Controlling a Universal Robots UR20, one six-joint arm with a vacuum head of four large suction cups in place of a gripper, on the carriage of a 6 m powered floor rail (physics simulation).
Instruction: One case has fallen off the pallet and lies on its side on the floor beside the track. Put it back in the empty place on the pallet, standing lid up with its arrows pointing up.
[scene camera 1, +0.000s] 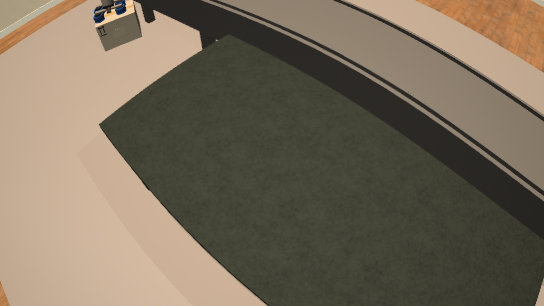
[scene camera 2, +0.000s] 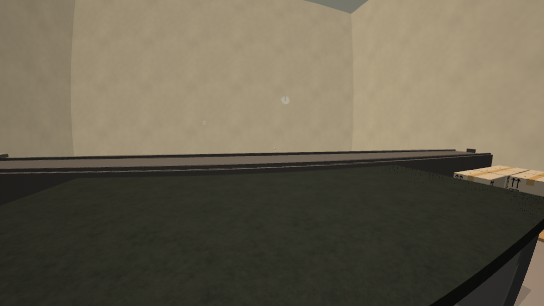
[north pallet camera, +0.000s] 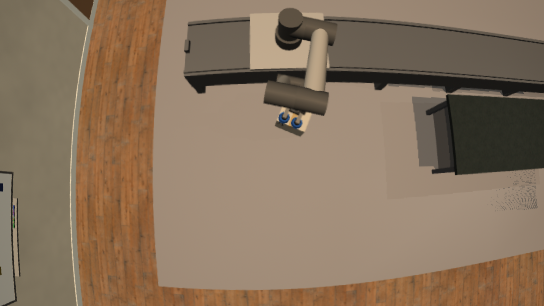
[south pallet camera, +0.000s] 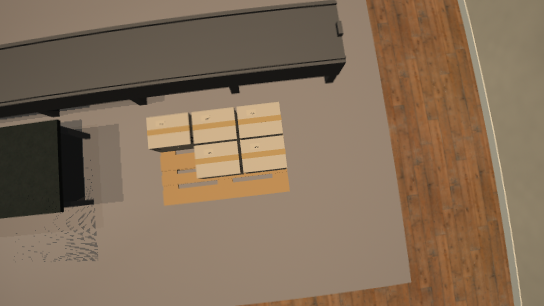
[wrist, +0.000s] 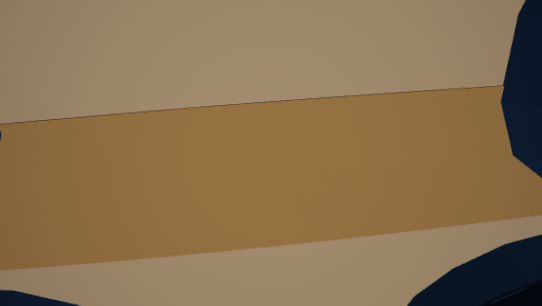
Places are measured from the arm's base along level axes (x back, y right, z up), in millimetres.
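Pixels of known places: end effector, tool point: (scene camera 1: 110, 14) (wrist: 272, 208).
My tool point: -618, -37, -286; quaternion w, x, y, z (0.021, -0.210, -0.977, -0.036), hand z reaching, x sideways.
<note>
Behind a point stands the place of what it marks, as x, y, z.
The fallen case (scene camera 1: 119, 36) @(-652, -184, -472) (north pallet camera: 289, 128) @(-761, 6, -387) (wrist: 270, 165) @(-630, -65, -273) is on the floor beside the track, with a taped face up and a grey side carrying a dark arrow mark; the arrow direction is too small to read. My suction head (scene camera 1: 109, 10) @(-618, -37, -285) (north pallet camera: 290, 120) @(-618, -37, -285) is over that upper face, its blue cups at or very near it. The wrist view shows the tape close up between dark blue cups; whether suction holds the case does not show. The pallet (south pallet camera: 225, 191) @(-1281, -4730, -425) bears several upright cases (south pallet camera: 217, 125) @(-708, -4765, -135) (scene camera 2: 500, 173) @(-776, -4604, -137), with bare boards at its front left corner.
The floor rail (scene camera 1: 400, 55) (scene camera 2: 200, 162) (north pallet camera: 425, 50) (south pallet camera: 200, 50) runs behind the case and pallet. My carriage plate (north pallet camera: 260, 55) @(-166, 257, 0) is near its left end in the north view. A dark green table (scene camera 1: 300, 150) @(-831, -2322, -40) (scene camera 2: 250, 225) @(-1008, -2317, -40) (north pallet camera: 500, 135) @(-923, -2222, -40) (south pallet camera: 25, 170) @(-912, -3072, -40) stands between the case and the pallet.
</note>
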